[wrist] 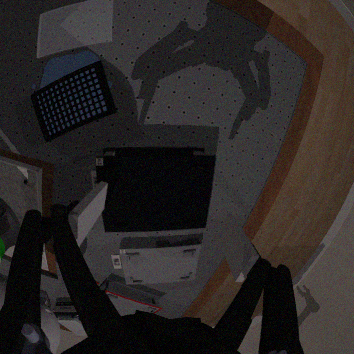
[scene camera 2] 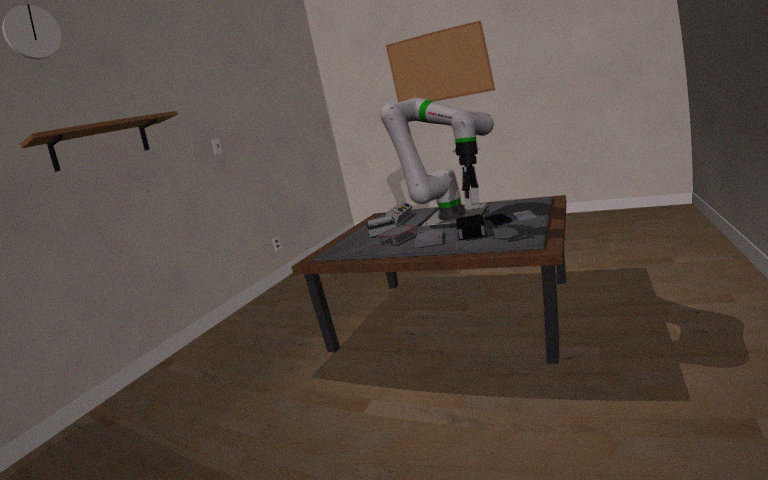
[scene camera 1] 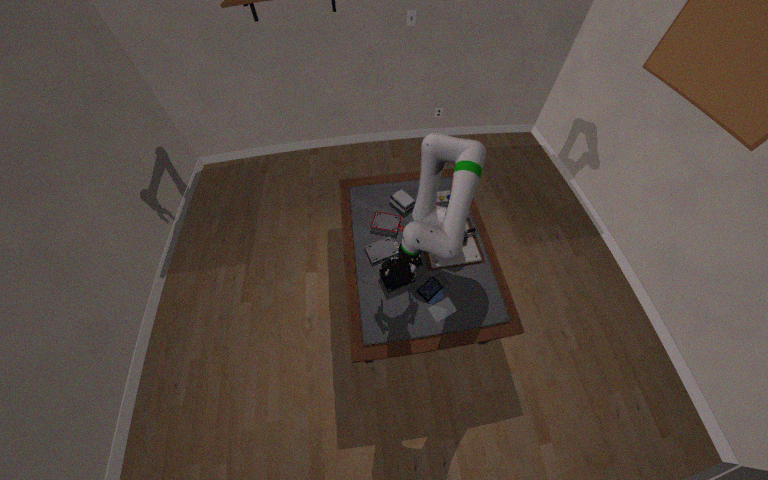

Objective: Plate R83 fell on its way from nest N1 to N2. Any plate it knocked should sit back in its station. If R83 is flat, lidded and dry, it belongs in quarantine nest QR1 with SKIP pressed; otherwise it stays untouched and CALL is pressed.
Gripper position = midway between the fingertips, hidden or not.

Note:
The gripper (wrist: 165, 211) is open, with nothing in its grasp. Also in view: a dark well plate (wrist: 83, 95). Further things: a grey station N2 (wrist: 158, 261).

